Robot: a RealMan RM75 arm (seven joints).
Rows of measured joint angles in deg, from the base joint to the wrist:
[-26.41 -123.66 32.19 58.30 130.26 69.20 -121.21]
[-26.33 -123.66 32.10 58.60 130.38 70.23 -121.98]
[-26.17 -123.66 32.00 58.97 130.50 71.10 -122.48]
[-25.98 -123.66 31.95 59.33 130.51 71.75 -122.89]
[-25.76 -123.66 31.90 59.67 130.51 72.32 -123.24]
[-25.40 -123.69 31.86 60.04 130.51 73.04 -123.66]
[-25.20 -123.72 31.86 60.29 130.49 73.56 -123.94]
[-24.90 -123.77 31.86 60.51 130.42 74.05 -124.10]
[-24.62 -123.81 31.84 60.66 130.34 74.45 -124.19]
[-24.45 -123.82 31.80 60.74 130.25 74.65 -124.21]
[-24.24 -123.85 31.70 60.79 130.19 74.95 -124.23]
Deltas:
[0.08 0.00 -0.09 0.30 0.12 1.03 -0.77]
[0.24 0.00 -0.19 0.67 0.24 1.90 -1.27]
[0.43 0.00 -0.24 1.03 0.25 2.55 -1.68]
[0.65 0.00 -0.29 1.37 0.25 3.12 -2.03]
[1.01 -0.03 -0.33 1.74 0.25 3.84 -2.45]
[1.21 -0.06 -0.33 1.99 0.23 4.36 -2.73]
[1.51 -0.11 -0.33 2.21 0.16 4.85 -2.89]
[1.79 -0.15 -0.35 2.36 0.08 5.25 -2.98]
[1.96 -0.16 -0.39 2.44 -0.01 5.45 -3.00]
[2.17 -0.19 -0.49 2.49 -0.07 5.75 -3.02]

